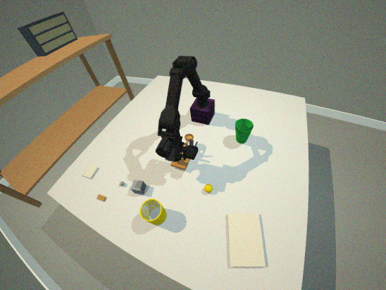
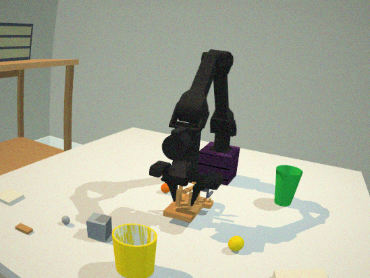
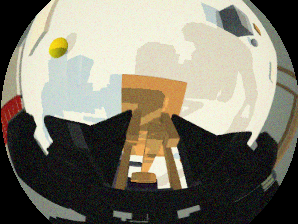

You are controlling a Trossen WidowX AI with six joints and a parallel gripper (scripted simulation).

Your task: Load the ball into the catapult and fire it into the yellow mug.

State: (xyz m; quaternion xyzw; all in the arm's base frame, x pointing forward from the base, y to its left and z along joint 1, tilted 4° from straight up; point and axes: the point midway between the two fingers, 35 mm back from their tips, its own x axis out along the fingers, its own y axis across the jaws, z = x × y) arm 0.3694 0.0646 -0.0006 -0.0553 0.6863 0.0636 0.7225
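My gripper tip is 120 mm past the orange ball, 140 mm to the left of it and 30 mm above it. From my gripper tip the other things lie so: grey cube (230 mm ahead, 110 mm to the right, 20 mm below); wooden catapult (70 mm behind, 10 mm to the left, 20 mm above); yellow ball (70 mm ahead, 190 mm to the left, 30 mm below).
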